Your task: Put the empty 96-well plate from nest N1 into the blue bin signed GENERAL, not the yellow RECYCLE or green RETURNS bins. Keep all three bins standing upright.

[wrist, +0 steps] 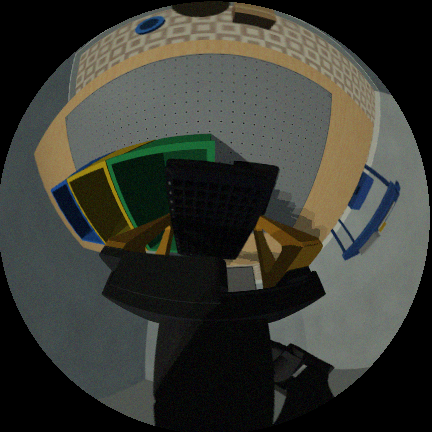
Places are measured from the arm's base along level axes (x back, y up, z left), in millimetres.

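Pixels of known places: gripper, fingertip midpoint: (213, 217).
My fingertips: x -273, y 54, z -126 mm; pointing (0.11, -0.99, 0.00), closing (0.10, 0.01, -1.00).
Observation:
Ahead of a thing's pixels: the offset from my fingertips to its top centre. Level surfaces: height alone.
The black 96-well plate {dx +6, dy +17, dz +2 mm} (220, 207) is held between the orange fingers of my gripper (213, 217), tilted in the view, with its rows of wells facing the camera. The plate overlaps part of the green bin {dx +12, dy -24, dz +65 mm} (137, 192) in the view, and I cannot tell its height above it. The yellow bin {dx -1, dy -24, dz +196 mm} (96, 197) stands to the left of the green one, and the blue bin {dx -13, dy -24, dz +327 mm} (71, 210) is at the far left, partly hidden behind the yellow one. All three bins look upright. Their signs do not show.
A grey perforated board {dy -203 mm} (200, 95) lies on the wooden table {dy -216 mm} (347, 125). A blue cart (372, 222) stands beyond the table's right edge. A patterned rug (195, 35) with a blue round object (150, 25) and a brown box (254, 17) shows at the top.

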